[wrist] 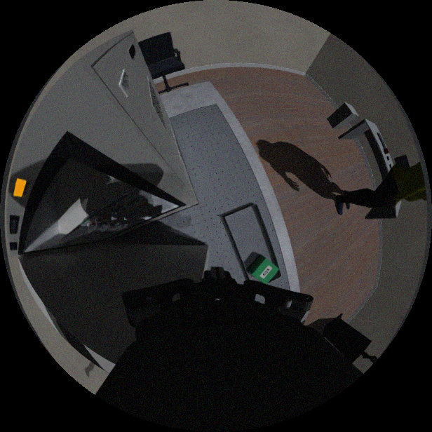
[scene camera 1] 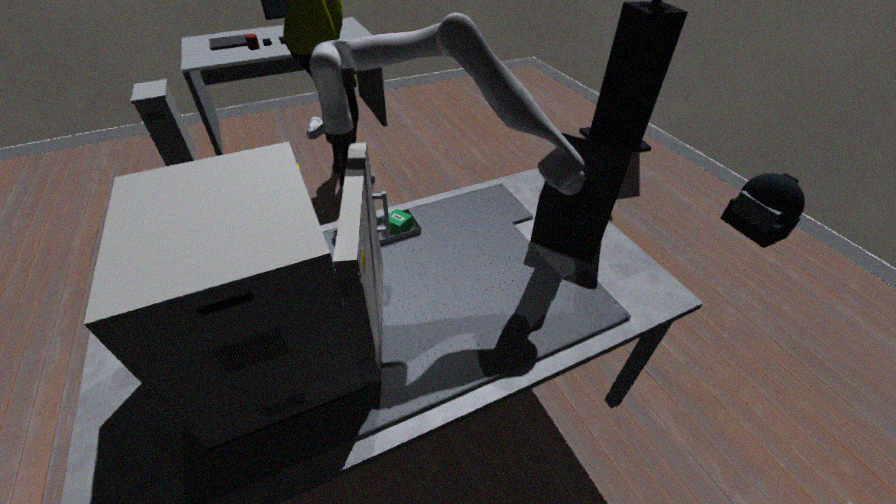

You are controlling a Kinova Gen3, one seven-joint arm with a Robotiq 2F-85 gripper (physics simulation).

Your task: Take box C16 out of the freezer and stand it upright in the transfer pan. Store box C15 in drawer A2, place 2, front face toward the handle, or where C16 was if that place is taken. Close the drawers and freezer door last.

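My gripper [scene camera 1: 338,164] [wrist: 216,274] is shut and empty. It hangs above the table's far side, beyond the open freezer door [scene camera 1: 350,213] [wrist: 120,285]. The white freezer [scene camera 1: 213,206] [wrist: 120,100] stands open; its dim interior shows small red and grey shapes in the wrist view, too dark to tell apart. A green box [scene camera 1: 399,220] [wrist: 264,270] with a white label stands in one end of the shallow dark-rimmed pan [scene camera 1: 404,236] [wrist: 239,210]; I cannot read its label surely. Box C16 and drawer A2 cannot be made out.
The pan rests on the grey mat [scene camera 1: 463,263] [wrist: 200,160]. A person in a yellow-green top [scene camera 1: 313,25] [wrist: 410,182] stands beyond the arm, beside the desk [scene camera 1: 200,55]. A dark column [scene camera 1: 620,94] stands at the arm's base. An office chair [wrist: 160,55] is past the table.
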